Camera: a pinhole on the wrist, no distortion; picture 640 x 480 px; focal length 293.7 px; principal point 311.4 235.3 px. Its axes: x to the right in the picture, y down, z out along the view. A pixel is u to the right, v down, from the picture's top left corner.
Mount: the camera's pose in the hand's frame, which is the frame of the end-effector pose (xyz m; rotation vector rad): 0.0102 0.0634 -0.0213 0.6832 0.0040 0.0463
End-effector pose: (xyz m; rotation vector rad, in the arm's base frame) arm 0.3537 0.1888 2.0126 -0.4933 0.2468 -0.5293
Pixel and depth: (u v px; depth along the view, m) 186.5 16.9 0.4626
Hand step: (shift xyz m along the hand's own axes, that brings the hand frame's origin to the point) -0.1633 -0.5036 0.1181
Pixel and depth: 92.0 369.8 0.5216
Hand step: -0.3791 -0.0979 0.5295
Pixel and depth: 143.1 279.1 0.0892
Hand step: -0.0397 0.0152 0.0557
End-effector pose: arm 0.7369 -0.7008 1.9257 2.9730 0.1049 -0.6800
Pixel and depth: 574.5 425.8 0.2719
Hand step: 0.2513 0.0392 0.3037
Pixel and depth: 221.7 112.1 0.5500
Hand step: -0.1376 -0.4697 0.2577
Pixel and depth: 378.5 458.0 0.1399
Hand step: 0.0404 0.0587 0.1545
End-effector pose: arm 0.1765 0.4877 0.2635 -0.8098 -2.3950 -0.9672
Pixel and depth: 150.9 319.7 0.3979
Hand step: -0.2042 -0.1087 0.3570
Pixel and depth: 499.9 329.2 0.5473
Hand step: 0.3642 -0.1309 0.5177
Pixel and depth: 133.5 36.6 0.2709
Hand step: -0.1410 -0.2567 0.0712
